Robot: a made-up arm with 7 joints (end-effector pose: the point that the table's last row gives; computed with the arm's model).
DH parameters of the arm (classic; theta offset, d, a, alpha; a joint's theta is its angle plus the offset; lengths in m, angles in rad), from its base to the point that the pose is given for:
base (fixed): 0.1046 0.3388 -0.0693 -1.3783
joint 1: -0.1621 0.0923 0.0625 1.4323
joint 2: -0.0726 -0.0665 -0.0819 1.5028
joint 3: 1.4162 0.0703 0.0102 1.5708
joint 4: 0 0.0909 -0.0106 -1.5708
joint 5: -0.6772 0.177 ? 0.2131
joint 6: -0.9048 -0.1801 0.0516 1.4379
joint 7: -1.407 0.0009 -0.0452 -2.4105
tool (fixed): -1.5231 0.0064 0 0
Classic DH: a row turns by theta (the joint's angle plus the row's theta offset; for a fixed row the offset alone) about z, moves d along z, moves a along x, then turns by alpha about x.
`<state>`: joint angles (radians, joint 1 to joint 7).
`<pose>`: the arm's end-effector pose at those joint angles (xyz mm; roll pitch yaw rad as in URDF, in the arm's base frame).
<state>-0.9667 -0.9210 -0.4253 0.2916 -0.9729 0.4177 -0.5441</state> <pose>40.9 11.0 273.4 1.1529 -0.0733 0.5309</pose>
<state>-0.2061 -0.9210 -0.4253 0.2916 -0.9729 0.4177 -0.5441</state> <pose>-35.6 14.3 215.9 1.5515 0.5696 0.7880</pose>
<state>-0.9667 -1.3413 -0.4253 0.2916 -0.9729 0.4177 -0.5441</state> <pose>30.1 51.2 255.2 1.5075 -0.2100 0.2921</pose>
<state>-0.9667 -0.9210 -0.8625 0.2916 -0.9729 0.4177 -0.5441</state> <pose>64.0 51.5 237.8 1.4229 -0.0510 0.8586</pose>
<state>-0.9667 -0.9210 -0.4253 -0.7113 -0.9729 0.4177 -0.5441</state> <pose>19.4 -6.9 292.8 0.8582 0.8965 0.3522</pose>
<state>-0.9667 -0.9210 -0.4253 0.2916 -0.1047 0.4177 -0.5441</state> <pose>6.5 3.2 285.0 0.9062 -0.2719 -0.2394</pose>
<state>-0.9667 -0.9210 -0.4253 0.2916 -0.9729 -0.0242 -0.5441</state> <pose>46.7 42.1 268.8 1.2256 -0.0646 0.9618</pose>
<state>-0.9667 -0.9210 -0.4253 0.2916 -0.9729 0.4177 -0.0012</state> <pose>17.4 16.6 270.3 1.5062 0.3133 0.4180</pose>
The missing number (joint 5, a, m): -0.0244
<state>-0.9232 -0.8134 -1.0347 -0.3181 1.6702 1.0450 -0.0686</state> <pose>-29.4 71.7 231.5 1.7480 -1.0662 -2.1349</pose>
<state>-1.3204 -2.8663 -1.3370 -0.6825 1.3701 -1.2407 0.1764</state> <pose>116.2 197.1 460.5 2.3260 -0.0800 0.5808</pose>
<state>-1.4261 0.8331 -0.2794 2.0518 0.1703 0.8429 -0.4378</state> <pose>57.1 -29.0 444.4 1.0164 -1.2853 0.6132</pose>
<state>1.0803 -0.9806 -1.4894 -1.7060 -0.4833 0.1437 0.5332</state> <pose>-205.3 71.2 277.6 2.7970 -0.0919 -2.0152</pose>
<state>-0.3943 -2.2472 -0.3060 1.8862 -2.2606 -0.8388 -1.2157</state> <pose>-13.7 181.7 326.4 -0.6810 -0.1258 2.4793</pose>
